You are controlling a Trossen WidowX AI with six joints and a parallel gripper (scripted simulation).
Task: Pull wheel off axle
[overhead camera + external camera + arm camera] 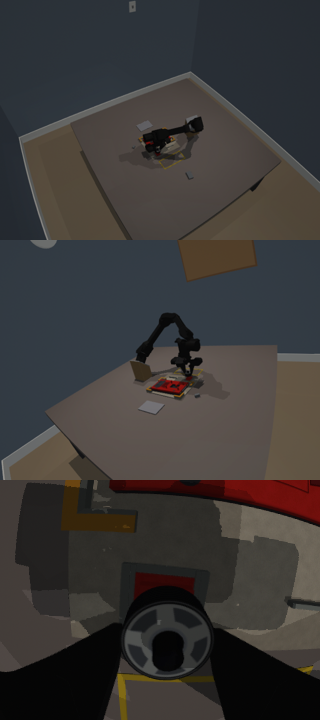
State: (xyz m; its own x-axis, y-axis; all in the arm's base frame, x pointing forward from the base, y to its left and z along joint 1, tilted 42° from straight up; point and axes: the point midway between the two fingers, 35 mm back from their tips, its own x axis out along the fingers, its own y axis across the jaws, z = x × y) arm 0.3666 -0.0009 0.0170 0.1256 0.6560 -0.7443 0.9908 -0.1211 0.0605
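The wheel lies right at my gripper tip. Round my gripper tip: upright axle 10 mm below.
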